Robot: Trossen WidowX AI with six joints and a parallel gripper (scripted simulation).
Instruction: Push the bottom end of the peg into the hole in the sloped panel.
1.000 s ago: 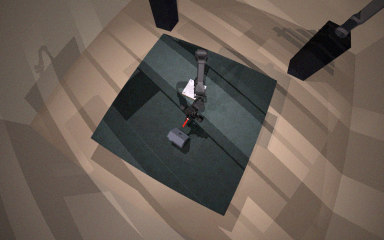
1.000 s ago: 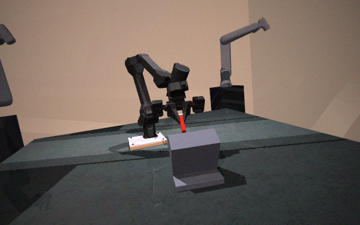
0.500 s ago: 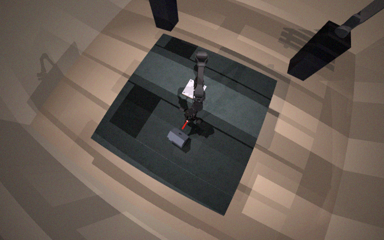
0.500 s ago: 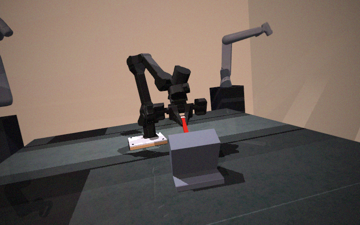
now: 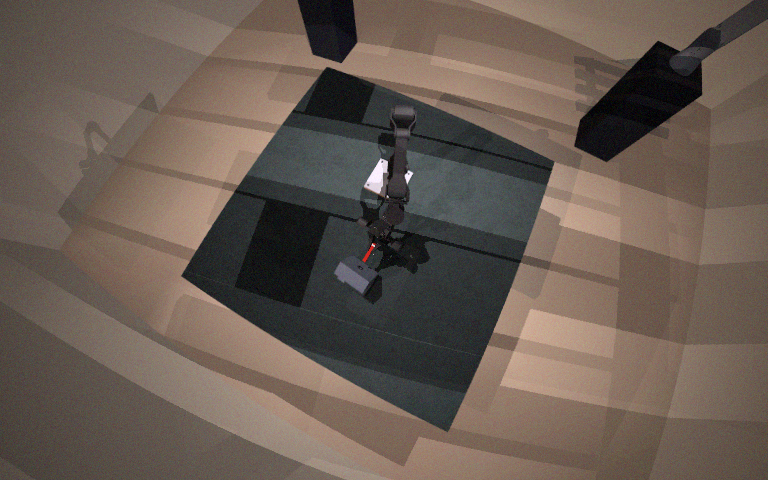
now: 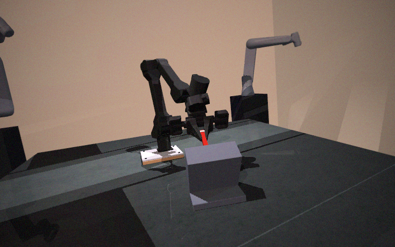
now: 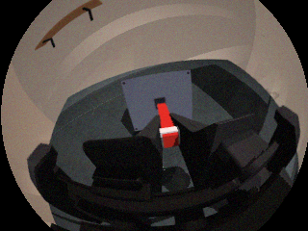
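Now: the grey sloped panel block 90 mm ahead of my gripper tip, 10 mm to the right of it and 50 mm below it. From my gripper tip the other things lie so: red peg: 20 mm behind, 10 mm above.
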